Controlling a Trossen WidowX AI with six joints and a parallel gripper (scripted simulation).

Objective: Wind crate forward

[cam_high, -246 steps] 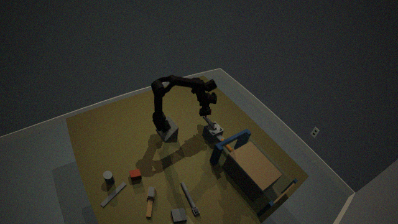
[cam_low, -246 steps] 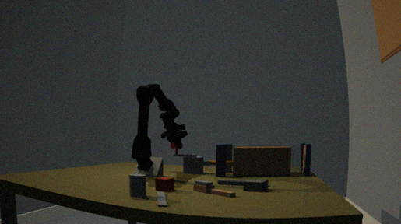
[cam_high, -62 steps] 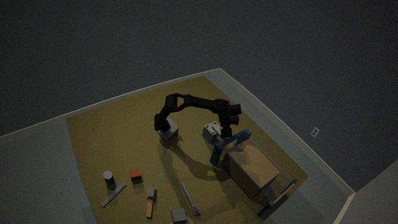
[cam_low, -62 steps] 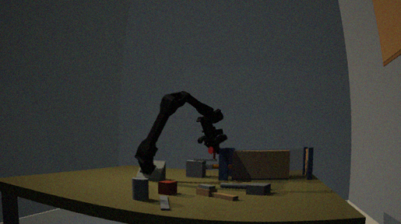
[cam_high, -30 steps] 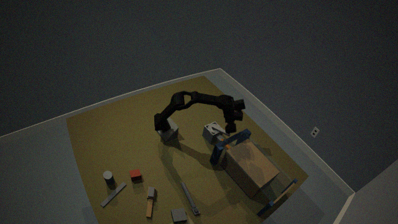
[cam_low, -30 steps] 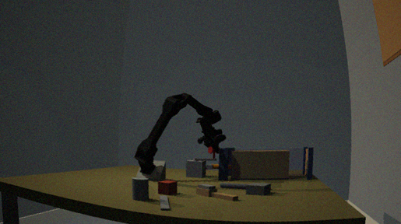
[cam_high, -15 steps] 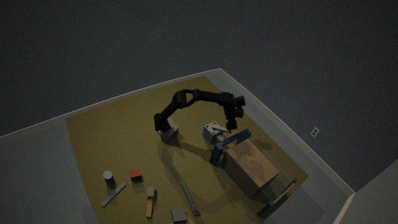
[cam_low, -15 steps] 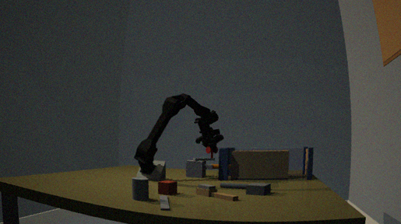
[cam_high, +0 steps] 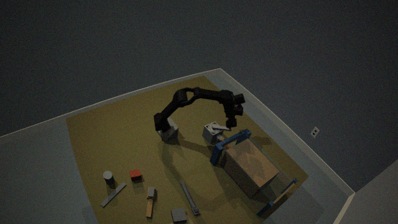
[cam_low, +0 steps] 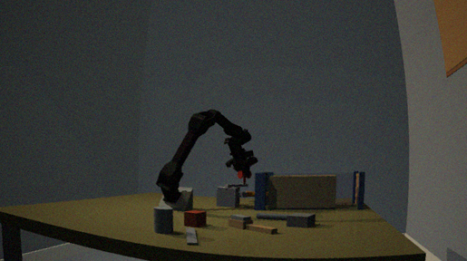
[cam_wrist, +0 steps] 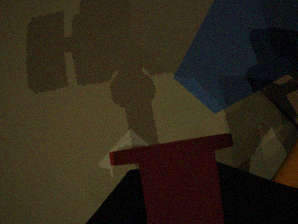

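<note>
Right now my gripper tip is 50 mm to the left of the grey crank handle, 30 mm past it and 30 mm above it. Also, from my gripper tip: grey block (550 mm to the right, 370 mm ahead, 120 mm below); then grey winch (110 mm to the right, 100 mm below, 70 mm behind); then red grip (10 mm to the right, 10 mm behind).
</note>
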